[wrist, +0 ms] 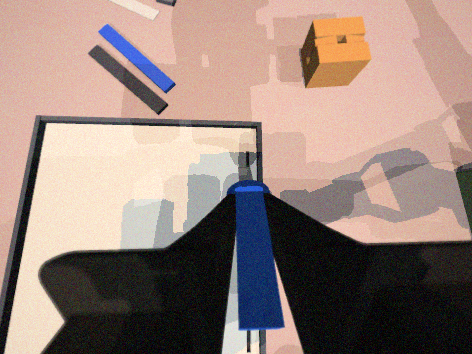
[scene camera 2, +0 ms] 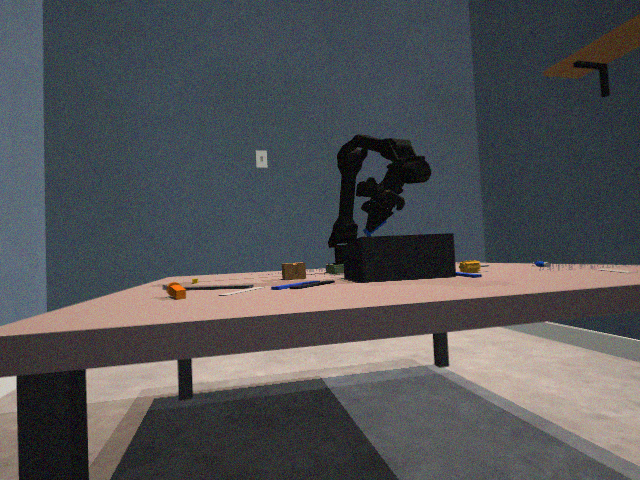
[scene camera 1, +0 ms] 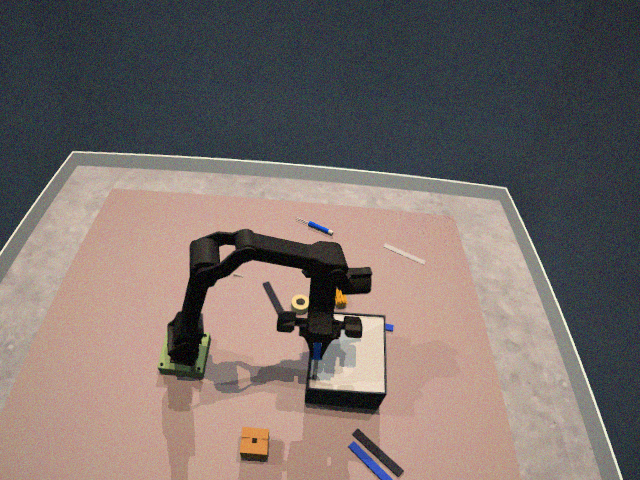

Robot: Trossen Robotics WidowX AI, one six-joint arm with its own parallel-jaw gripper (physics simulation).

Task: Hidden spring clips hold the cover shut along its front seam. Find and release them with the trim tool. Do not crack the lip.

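Places are measured from the arm's base along level axes (x left, y back, z up), in millimetres.
Pixels of known places: gripper, fingertip midpoint: (wrist: 248, 200) (scene camera 2: 367, 232) (scene camera 1: 316, 357); arm's base, origin of the base link: (scene camera 2: 343, 263) (scene camera 1: 184, 353).
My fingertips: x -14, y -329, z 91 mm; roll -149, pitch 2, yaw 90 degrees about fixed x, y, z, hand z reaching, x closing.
Ahead of a thing's pixels: the offset from my fingertips to its middle. "spot": to the spot under its first point.
The black box @(dz -70, dx +42, dy -79 mm) (scene camera 2: 403, 258) has a cream cover @(spot: dz -27, dx +15, dy -129 mm) (scene camera 1: 369, 361) (wrist: 100, 165) inside a dark rim. My gripper (scene camera 1: 316, 345) (scene camera 2: 374, 224) (wrist: 248, 200) is shut on the blue trim tool @(dz +3, dx +7, dy +0 mm) (scene camera 1: 316, 351) (scene camera 2: 368, 233) (wrist: 257, 270), tilted over the cover's edge on the arm-base side. In the wrist view a short dark slit @(dz -41, dx -33, dy -6 mm) (wrist: 247, 159) shows in the cover beside that rim, beyond the fingers, and another dark line @(spot: dz -39, dx +102, dy -2 mm) (wrist: 248, 341) shows near the tool's lower end. The tool's working tip is hidden, so contact with the seam cannot be told. No clip can be made out.
An orange block @(dz -98, dx -190, dy +120 mm) (scene camera 1: 254, 443) (scene camera 2: 293, 270) (wrist: 342, 50) stands off the box's near left corner. A blue strip @(dz -118, dx -217, dy -155 mm) (scene camera 1: 369, 461) (wrist: 137, 59) and a dark strip @(dz -118, dx -183, dy -166 mm) (scene camera 1: 377, 452) (wrist: 127, 80) lie nearby. Behind the box are a tape ring @(dz -108, dx +221, dy +48 mm) (scene camera 1: 294, 303), a yellow object @(dz -104, dx +275, dy -62 mm) (scene camera 1: 340, 299) and a blue-handled screwdriver @(dz -113, dx +554, dy +30 mm) (scene camera 1: 320, 227).
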